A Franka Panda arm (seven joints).
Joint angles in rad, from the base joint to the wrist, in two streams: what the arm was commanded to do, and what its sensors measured. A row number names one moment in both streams.
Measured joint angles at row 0:
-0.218, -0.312, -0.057, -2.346, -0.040, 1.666, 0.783
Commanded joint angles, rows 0 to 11:
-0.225, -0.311, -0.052, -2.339, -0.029, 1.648, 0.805
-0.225, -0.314, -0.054, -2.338, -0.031, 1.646, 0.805
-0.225, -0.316, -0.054, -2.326, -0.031, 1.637, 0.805
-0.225, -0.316, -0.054, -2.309, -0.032, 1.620, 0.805
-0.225, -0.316, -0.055, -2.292, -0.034, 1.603, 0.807
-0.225, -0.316, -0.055, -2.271, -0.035, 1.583, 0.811
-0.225, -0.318, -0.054, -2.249, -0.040, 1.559, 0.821
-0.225, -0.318, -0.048, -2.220, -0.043, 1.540, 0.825
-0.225, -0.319, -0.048, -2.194, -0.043, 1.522, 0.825
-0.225, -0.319, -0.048, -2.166, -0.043, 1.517, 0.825
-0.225, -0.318, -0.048, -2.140, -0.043, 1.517, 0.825
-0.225, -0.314, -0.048, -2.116, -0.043, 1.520, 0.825
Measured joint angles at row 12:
-0.220, -0.322, -0.058, -2.202, -0.040, 1.555, 0.802
